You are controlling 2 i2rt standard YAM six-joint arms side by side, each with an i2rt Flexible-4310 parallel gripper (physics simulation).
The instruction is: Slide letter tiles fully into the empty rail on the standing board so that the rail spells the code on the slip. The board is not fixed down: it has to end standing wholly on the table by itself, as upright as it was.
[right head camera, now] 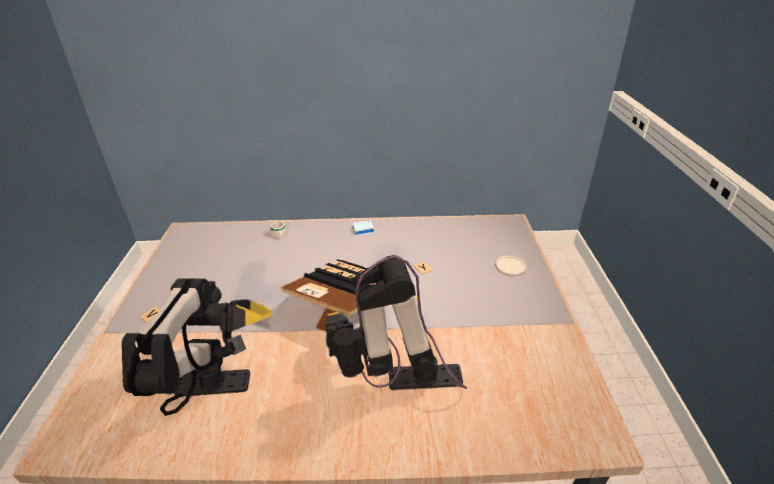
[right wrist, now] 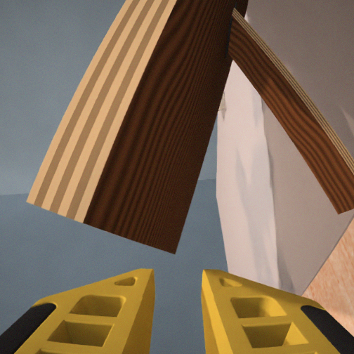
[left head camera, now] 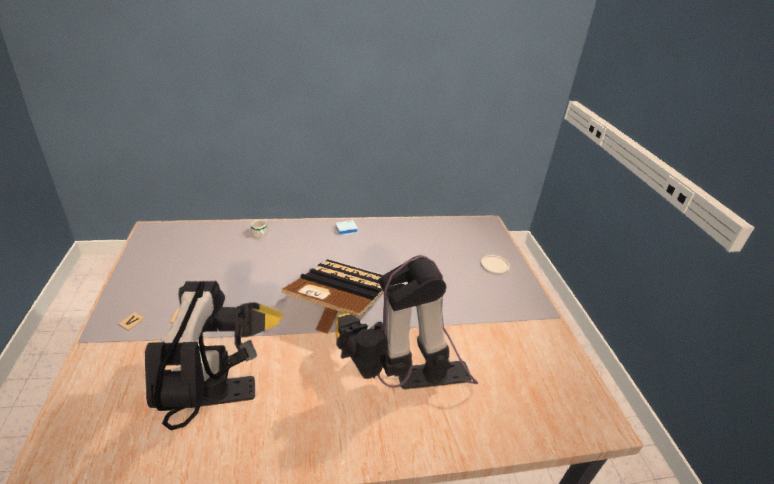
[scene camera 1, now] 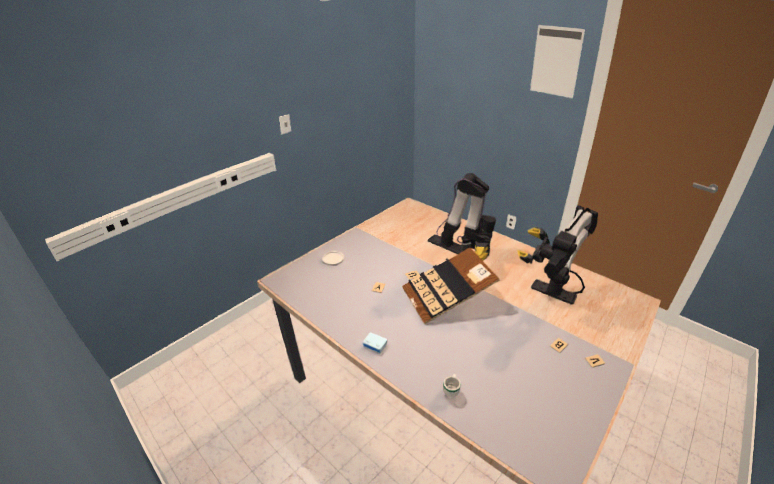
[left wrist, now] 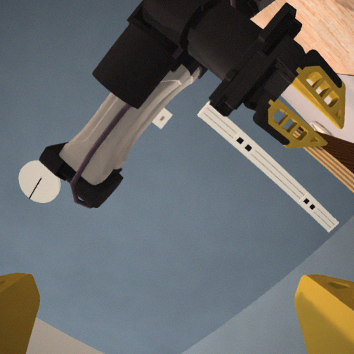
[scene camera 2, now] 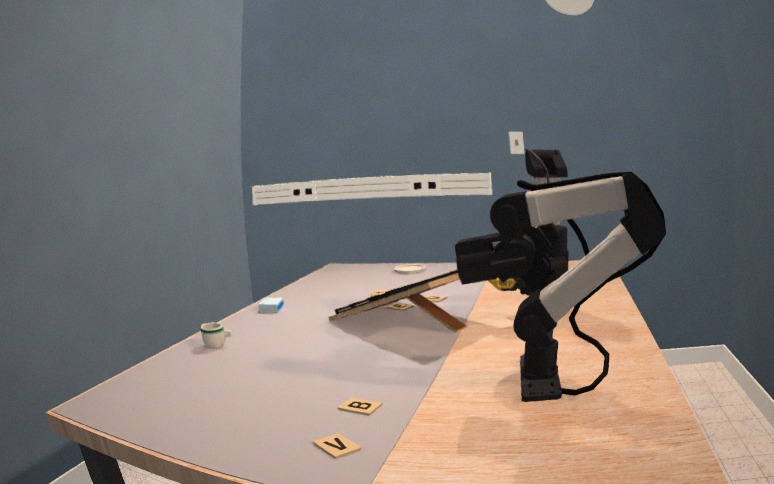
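Seen in the pictures: left gripper, between the fingertips: (right head camera: 266,315) (left head camera: 280,318) (scene camera 1: 522,241); right gripper, between the fingertips: (right head camera: 331,316) (left head camera: 339,318) (scene camera 1: 479,257); left arm's base, origin of its link: (right head camera: 213,384) (left head camera: 215,393) (scene camera 1: 553,292) (scene camera 2: 539,377); right arm's base, origin of its link: (right head camera: 425,377) (left head camera: 434,375) (scene camera 1: 446,245).
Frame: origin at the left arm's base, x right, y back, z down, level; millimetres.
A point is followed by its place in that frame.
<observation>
The brown board (left head camera: 353,302) @[x 388, y -161, z -119 mm] (scene camera 1: 468,259) @[x 363, y -161, z -124 mm] (scene camera 2: 365,302) @[x 300, y -383, z -71 mm] (right wrist: 165,150) leans back on its rear leg (scene camera 2: 436,312) @[x 330, y -228, z -37 mm] (right wrist: 295,110). Its slip (left head camera: 313,292) @[x 279, y -212, z -126 mm] (scene camera 1: 480,272) @[x 279, y -215, z -125 mm] reads EV. The black empty rail (scene camera 1: 456,277) @[x 362, y -267, z -93 mm] lies between the slip and two lettered tile rows. Tile V (left head camera: 130,321) @[x -261, y -293, z -6 mm] (scene camera 1: 594,360) @[x -257, y -298, z -7 mm] (scene camera 2: 336,444) @[x -259, y -296, z -6 mm] and tile B (scene camera 1: 558,345) @[x -116, y -302, z -6 mm] (scene camera 2: 360,405) @[x -118, y -296, z -6 mm] lie at the left; a tile that looks like Y (right head camera: 422,267) @[x 653, y -428, z -6 mm] (scene camera 1: 378,287) @[x 654, y -431, z -6 mm] lies right of the board. My right gripper (right wrist: 177,281) (scene camera 1: 482,251) @[x 338, y -108, z -116 mm] is partly open and empty, close behind the board's upper edge. My left gripper (left wrist: 166,291) (scene camera 1: 525,243) @[x 182, y -27, z -218 mm] is wide open and empty, left of the board.
Flat tiles (scene camera 2: 399,306) @[x 498, y -345, z -6 mm] (scene camera 2: 436,297) @[x 585, y -259, z -6 mm] also lie beyond the board in scene camera 2. A mug (left head camera: 258,228) @[x 124, y -681, z -49 mm] (scene camera 1: 451,385) @[x 133, y -689, z -9 mm] and a blue sponge (left head camera: 346,227) @[x 457, y -680, z -27 mm] (scene camera 1: 375,342) @[x 452, y -701, z -27 mm] are at the back. A plate (left head camera: 494,264) @[x 965, y -396, z -9 mm] (scene camera 1: 332,257) @[x 975, y -391, z -9 mm] is at the right.
</observation>
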